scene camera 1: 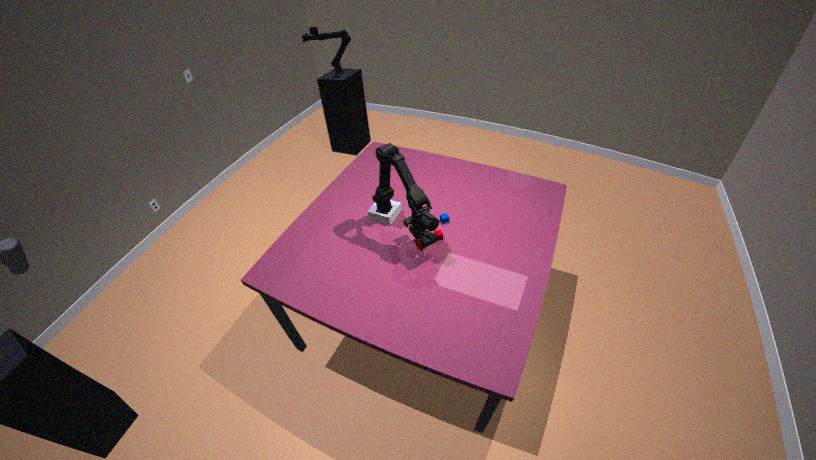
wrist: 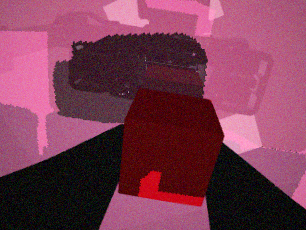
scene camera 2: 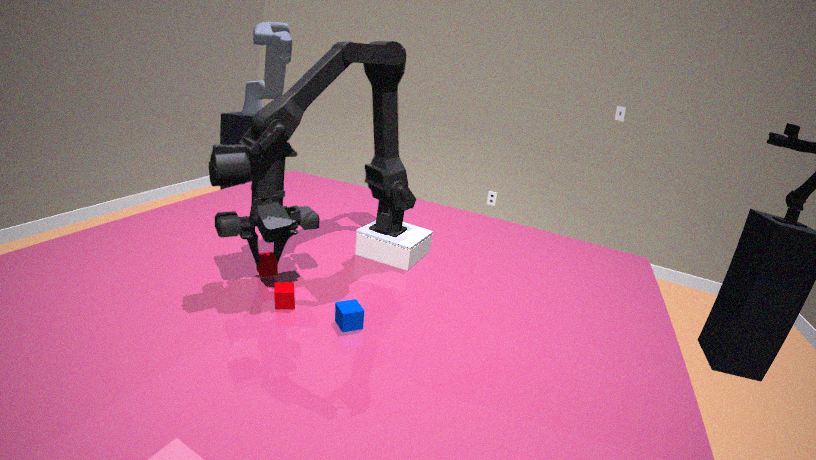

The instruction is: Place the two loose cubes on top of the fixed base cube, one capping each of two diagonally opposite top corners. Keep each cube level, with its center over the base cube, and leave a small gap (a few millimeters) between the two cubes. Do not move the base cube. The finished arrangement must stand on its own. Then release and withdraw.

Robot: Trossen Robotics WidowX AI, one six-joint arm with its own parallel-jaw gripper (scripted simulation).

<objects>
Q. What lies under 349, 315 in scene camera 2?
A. A blue cube.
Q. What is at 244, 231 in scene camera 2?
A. The gripper.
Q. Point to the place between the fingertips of the gripper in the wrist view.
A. At 168, 142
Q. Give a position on a red cube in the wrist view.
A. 171, 141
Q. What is the gripper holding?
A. A red cube.
</objects>
